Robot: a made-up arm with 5 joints.
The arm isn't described. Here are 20 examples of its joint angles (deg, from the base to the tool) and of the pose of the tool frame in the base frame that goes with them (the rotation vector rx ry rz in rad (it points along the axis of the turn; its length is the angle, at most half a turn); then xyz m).
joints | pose
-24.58 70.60 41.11 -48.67 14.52 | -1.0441 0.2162 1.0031 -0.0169 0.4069 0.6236
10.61 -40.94 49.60 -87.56 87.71 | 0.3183 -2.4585 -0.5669 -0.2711 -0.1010 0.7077
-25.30 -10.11 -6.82 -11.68 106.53 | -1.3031 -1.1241 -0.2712 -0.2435 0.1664 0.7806
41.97 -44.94 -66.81 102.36 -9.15 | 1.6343 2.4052 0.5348 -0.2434 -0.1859 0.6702
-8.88 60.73 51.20 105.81 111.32 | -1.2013 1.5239 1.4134 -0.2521 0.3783 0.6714
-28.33 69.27 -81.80 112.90 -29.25 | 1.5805 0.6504 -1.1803 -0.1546 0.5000 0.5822
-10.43 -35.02 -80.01 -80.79 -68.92 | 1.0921 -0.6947 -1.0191 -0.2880 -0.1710 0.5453
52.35 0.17 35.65 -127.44 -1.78 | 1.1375 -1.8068 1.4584 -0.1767 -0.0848 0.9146
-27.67 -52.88 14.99 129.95 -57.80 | -0.9979 -2.8181 -0.4395 -0.4882 0.0381 0.6520
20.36 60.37 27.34 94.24 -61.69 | -0.3908 1.7600 -1.5961 -0.4806 0.1108 0.7910
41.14 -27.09 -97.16 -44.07 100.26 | -1.3255 -0.6797 -0.8091 -0.1231 -0.2172 0.7189
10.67 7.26 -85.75 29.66 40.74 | 0.1754 -0.0734 -0.7485 -0.2579 -0.0409 0.7186
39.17 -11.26 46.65 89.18 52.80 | -0.8704 0.8620 1.9131 -0.1964 -0.1361 0.6865
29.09 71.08 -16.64 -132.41 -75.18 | -0.8463 -0.7481 1.6136 -0.3238 0.3499 0.7924
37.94 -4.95 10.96 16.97 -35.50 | 0.1529 1.1769 0.9643 -0.1810 -0.0976 0.5987
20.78 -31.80 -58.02 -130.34 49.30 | -1.2212 -1.7744 -1.1730 -0.2473 -0.1993 0.7467
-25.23 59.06 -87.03 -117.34 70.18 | 1.9544 1.0548 0.1436 -0.1663 0.4384 0.7723
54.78 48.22 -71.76 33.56 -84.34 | 1.0907 1.1550 0.1318 -0.2938 -0.0457 0.5953
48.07 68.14 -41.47 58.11 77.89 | -1.3282 -0.5319 0.6576 -0.3418 0.0528 0.7230
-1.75 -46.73 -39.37 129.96 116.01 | 0.9700 0.1603 0.6589 -0.2375 -0.0871 0.6610
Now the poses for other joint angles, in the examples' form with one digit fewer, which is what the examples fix.
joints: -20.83 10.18 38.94 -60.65 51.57
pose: -0.650 -1.401 0.654 -0.169 0.242 0.824
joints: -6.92 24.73 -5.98 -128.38 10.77
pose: -0.854 -2.075 0.517 -0.246 0.224 0.924
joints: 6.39 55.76 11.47 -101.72 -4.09
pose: -0.766 -1.149 1.347 -0.205 0.372 0.807
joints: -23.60 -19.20 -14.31 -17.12 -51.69
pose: 1.161 0.222 -0.131 -0.170 0.078 0.587
